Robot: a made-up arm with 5 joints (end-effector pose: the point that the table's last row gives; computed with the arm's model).
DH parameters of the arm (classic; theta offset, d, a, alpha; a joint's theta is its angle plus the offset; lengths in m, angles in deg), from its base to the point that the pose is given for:
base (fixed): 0 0 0.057 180
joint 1: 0 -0.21 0.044 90
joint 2: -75.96 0 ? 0
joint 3: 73.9 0 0.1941 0
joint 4: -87.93 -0.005 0 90
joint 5: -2.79 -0.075 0 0
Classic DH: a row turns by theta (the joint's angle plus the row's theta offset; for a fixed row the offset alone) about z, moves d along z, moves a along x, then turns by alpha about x.
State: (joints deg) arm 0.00 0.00 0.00 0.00 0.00
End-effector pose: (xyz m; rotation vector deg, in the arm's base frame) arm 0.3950 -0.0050 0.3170 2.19 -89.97 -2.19
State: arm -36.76 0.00 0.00 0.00 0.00
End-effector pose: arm 0.3308 0.1983 0.3170 30.81 -85.71 26.61
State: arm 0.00 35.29 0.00 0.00 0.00
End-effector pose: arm 0.4028 -0.0050 0.1275 1.33 -54.69 -2.57
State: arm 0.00 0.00 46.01 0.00 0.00
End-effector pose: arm 0.3178 -0.0050 0.1213 1.07 -43.97 -2.65
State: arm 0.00 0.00 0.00 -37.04 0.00
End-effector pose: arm 0.3799 -0.0050 0.3622 3.09 -127.00 -1.54
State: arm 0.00 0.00 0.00 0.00 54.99
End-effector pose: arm 0.3950 -0.0050 0.3170 -40.73 -83.14 40.74
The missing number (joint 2, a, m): 0.1031
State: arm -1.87 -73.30 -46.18 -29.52 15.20
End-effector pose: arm -0.1532 -0.0119 0.4668 11.13 120.70 8.52
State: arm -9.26 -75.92 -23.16 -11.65 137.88
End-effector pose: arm -0.0517 -0.0228 0.5192 152.35 77.91 29.78
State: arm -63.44 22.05 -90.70 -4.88 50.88
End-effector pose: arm 0.1465 0.1678 0.5484 22.64 -168.02 20.30
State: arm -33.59 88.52 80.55 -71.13 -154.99
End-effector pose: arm 0.0141 -0.0345 0.0697 -9.70 -0.97 -123.95
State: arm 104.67 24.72 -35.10 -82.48 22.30
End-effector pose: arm -0.0224 -0.2835 0.4071 157.19 83.26 -2.99
